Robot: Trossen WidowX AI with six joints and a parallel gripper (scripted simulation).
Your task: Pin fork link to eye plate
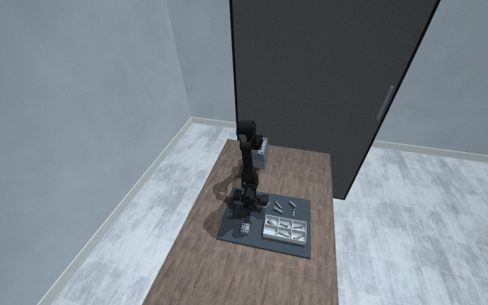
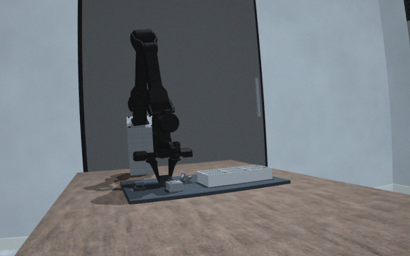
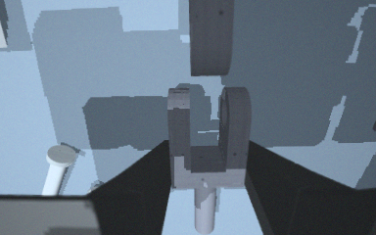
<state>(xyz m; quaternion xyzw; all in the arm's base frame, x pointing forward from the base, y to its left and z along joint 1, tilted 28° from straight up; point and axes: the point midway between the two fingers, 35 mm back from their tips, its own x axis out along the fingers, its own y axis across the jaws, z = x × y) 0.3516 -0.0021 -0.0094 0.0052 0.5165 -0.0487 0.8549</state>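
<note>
My hand is 60 mm short of the dark eye plate, 10 mm to the left of it and 30 mm above it. Also, from my hand: light grey mounting block: 140 mm ahead, 10 mm to the right, 20 mm below; then dark mat: 60 mm ahead, 90 mm to the left, 50 mm below; then thin dark rod: 60 mm ahead, 100 mm to the right, 40 mm below.
</note>
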